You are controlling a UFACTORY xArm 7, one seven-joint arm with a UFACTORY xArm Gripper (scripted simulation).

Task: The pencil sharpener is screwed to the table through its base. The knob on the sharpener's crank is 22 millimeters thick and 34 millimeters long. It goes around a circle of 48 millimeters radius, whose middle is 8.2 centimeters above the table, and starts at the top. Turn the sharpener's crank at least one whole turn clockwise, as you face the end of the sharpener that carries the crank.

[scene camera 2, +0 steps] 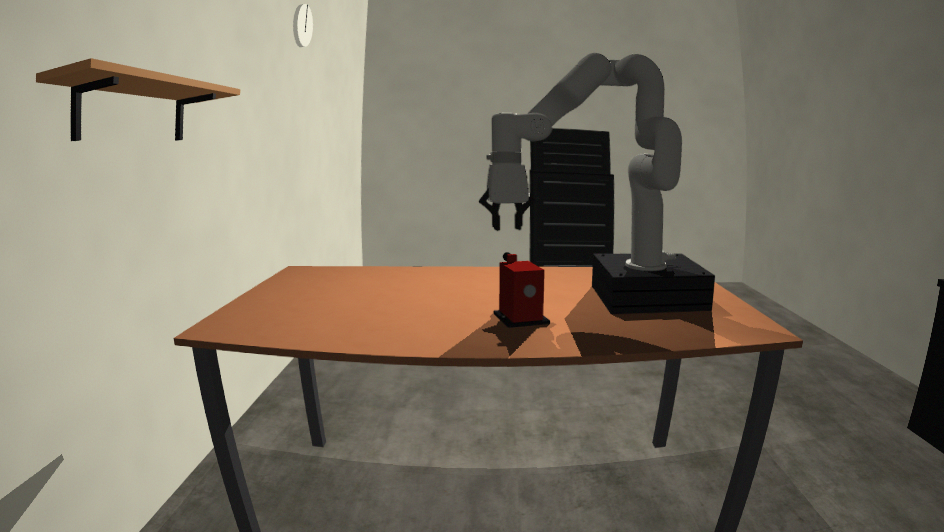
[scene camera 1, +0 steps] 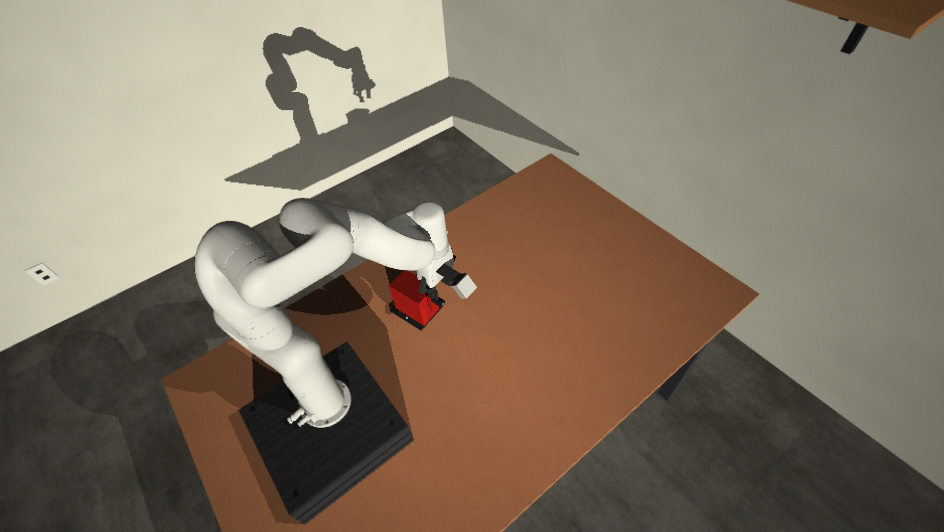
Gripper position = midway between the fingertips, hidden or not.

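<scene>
My gripper: visible in scene camera 1 [440, 290], also in scene camera 2 [507, 229].
</scene>
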